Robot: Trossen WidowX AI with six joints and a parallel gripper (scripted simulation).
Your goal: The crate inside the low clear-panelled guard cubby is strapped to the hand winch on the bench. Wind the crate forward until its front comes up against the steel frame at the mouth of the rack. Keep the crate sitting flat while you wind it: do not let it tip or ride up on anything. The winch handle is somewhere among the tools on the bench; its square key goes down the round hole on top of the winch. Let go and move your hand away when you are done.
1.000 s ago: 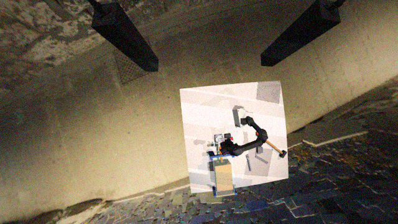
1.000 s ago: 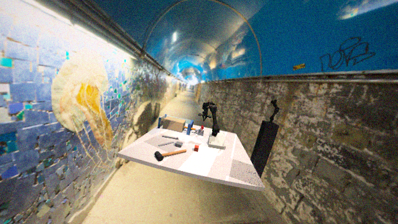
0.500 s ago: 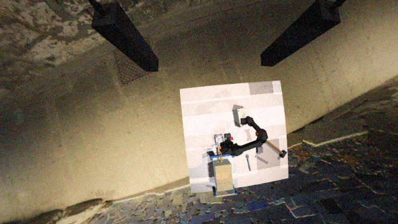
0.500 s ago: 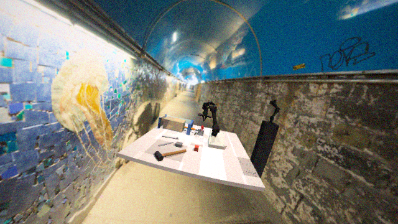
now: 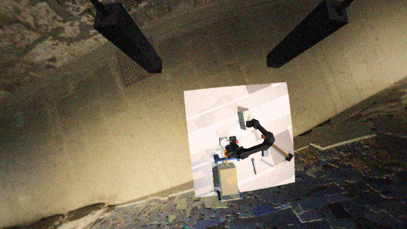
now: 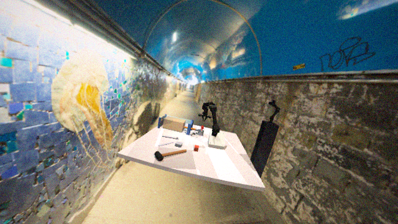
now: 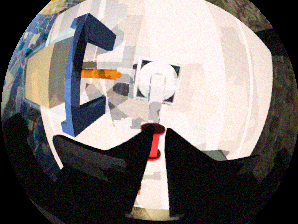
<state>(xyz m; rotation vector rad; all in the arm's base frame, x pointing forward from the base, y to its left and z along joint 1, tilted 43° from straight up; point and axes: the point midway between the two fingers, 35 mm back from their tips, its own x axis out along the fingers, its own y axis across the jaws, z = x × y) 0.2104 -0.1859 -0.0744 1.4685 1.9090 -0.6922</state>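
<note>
My gripper tip is 1 cm past the dark red knob, 6 cm to the right of it and 8 cm above it. Also, from my gripper tip: winch handle 2 cm to the left, 11 cm below; hand winch 5 cm to the right, 19 cm below; blue steel frame 17 cm ahead, 2 cm to the right, 11 cm below.
</note>
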